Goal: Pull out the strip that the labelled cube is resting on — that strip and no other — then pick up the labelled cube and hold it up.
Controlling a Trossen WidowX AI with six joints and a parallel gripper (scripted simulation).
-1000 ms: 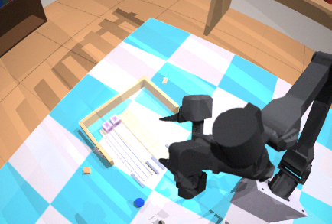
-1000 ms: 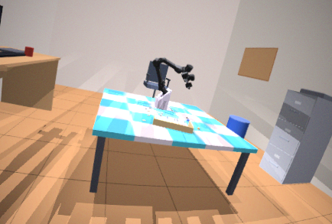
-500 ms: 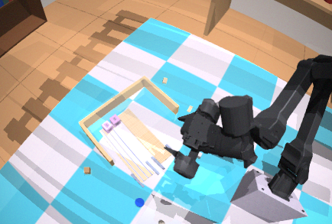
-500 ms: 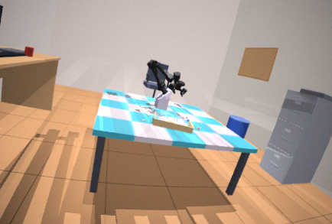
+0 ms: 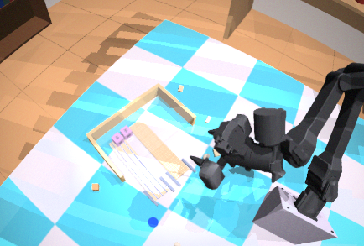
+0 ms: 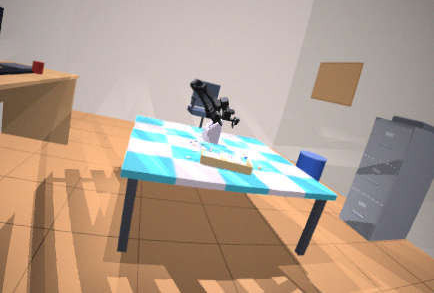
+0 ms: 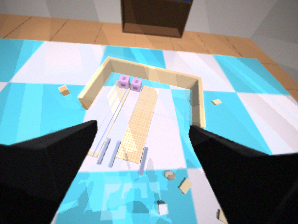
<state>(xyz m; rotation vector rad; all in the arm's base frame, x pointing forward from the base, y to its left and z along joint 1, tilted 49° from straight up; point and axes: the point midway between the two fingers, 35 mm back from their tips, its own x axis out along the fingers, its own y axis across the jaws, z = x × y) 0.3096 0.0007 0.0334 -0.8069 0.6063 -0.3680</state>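
Right now my gripper tip is 210 mm to the right of the blue disc, 200 mm above it and 20 mm short of it. Also, from my gripper tip: tan gridded strip (200 mm below, 130 mm ahead, 20 mm to the right).
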